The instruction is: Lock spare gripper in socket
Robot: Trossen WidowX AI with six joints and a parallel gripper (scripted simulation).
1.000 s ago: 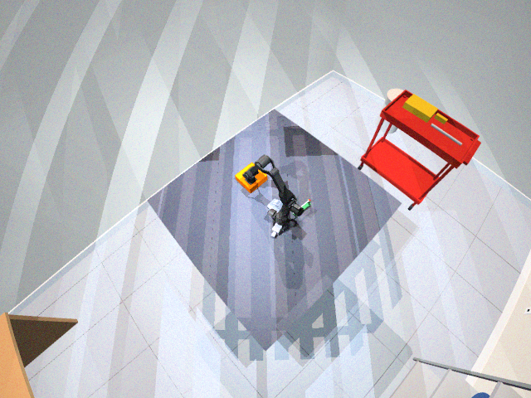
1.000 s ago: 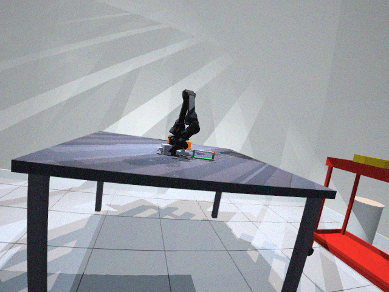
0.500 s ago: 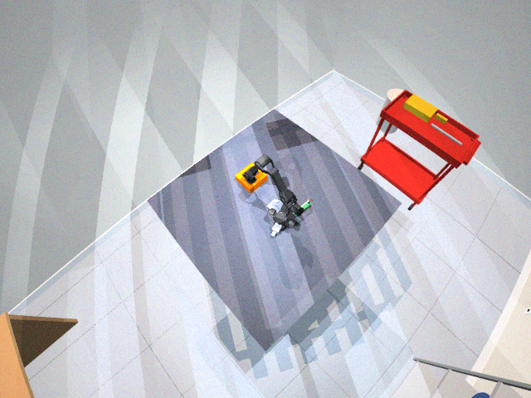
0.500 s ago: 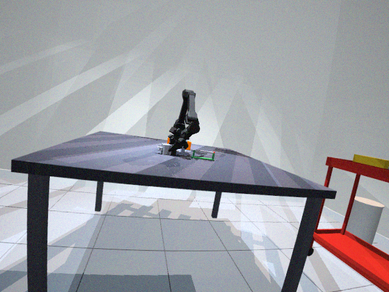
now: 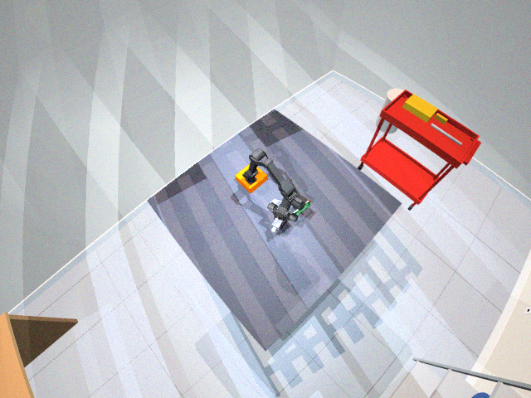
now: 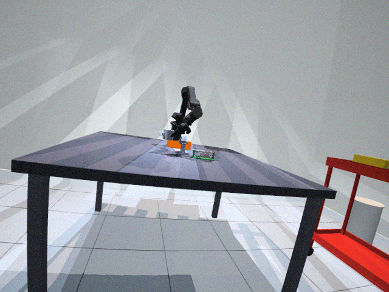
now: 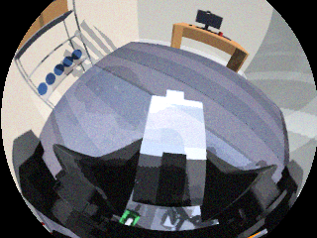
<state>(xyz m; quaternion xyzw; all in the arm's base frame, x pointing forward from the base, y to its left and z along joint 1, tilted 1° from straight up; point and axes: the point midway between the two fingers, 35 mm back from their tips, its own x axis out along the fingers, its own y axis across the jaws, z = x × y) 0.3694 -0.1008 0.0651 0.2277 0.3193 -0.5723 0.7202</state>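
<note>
Right now my gripper tip is 110 mm to the right of the mount, 100 mm past it and 50 mm above it. Round my gripper tip: spare gripper (10 mm above); then green cradle (220 mm to the left, 80 mm below, 10 mm ahead).
</note>
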